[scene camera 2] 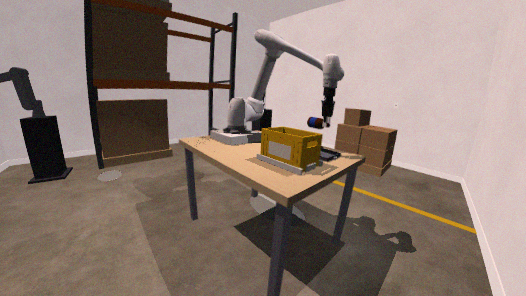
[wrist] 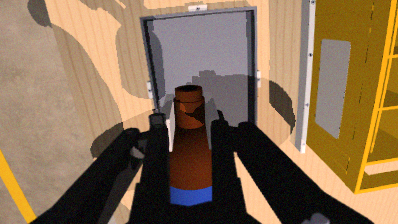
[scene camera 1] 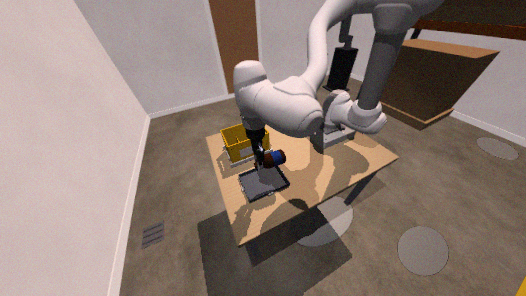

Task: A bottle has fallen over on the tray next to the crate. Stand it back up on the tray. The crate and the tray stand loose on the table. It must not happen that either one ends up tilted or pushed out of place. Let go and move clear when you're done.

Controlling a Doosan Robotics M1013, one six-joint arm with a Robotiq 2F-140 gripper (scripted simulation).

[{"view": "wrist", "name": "my gripper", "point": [189, 105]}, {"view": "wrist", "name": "brown bottle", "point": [190, 160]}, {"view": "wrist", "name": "dark grey tray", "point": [219, 53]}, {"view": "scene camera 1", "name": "dark grey tray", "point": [257, 184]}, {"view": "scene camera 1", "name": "yellow crate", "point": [239, 146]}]
